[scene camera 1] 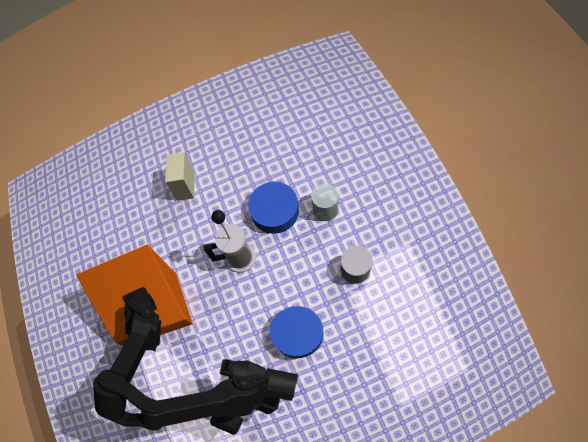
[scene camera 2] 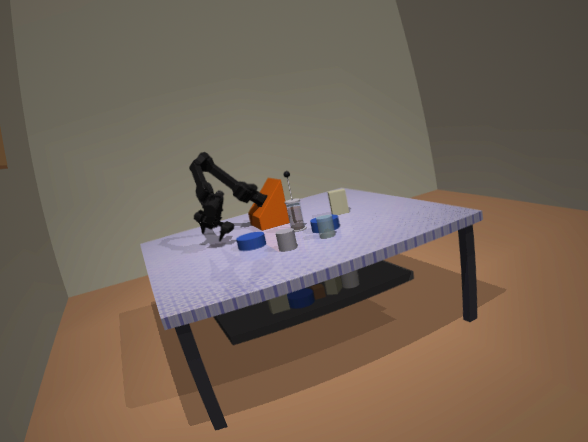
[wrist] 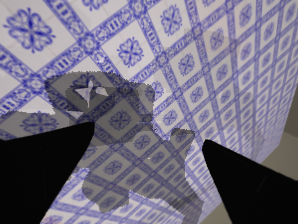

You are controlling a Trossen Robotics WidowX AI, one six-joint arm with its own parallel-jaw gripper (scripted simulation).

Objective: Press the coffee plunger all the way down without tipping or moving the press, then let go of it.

Labels:
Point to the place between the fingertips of the gripper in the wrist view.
150,136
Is the gripper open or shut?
Open.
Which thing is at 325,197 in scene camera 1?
A pale green cup.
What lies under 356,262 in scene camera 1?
A grey cylinder.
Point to a coffee press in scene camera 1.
230,239

